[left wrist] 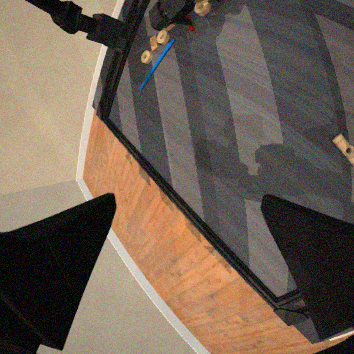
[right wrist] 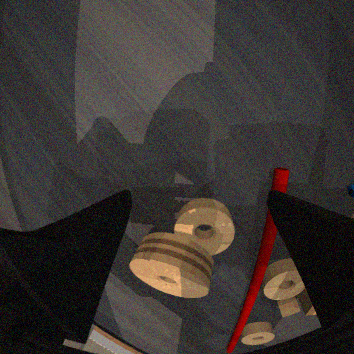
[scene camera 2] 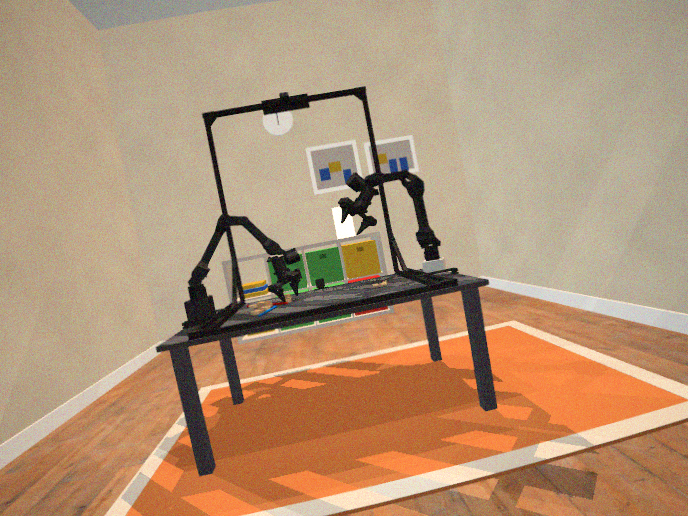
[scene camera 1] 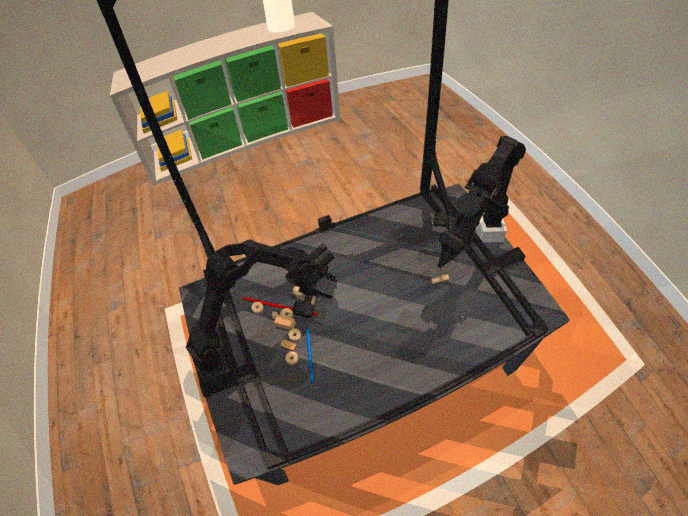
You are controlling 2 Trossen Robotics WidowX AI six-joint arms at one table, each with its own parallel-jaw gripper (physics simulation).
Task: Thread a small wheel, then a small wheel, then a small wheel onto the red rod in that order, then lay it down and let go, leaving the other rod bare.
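Note:
The red rod lies on the table with no wheel on it. My right gripper is open above the table beside the rod; one finger covers part of the rod in the right wrist view. Small wheels lie near the rod; two more wheels lie farther forward. A wheel with a visible hole and a thick grooved wheel lie between the finger lines. The blue rod lies bare. My left gripper is open, high above the table.
A wooden block and a smaller block lie among the wheels. A block with a hole lies near the left arm. Upright frame posts stand at the table's back edge.

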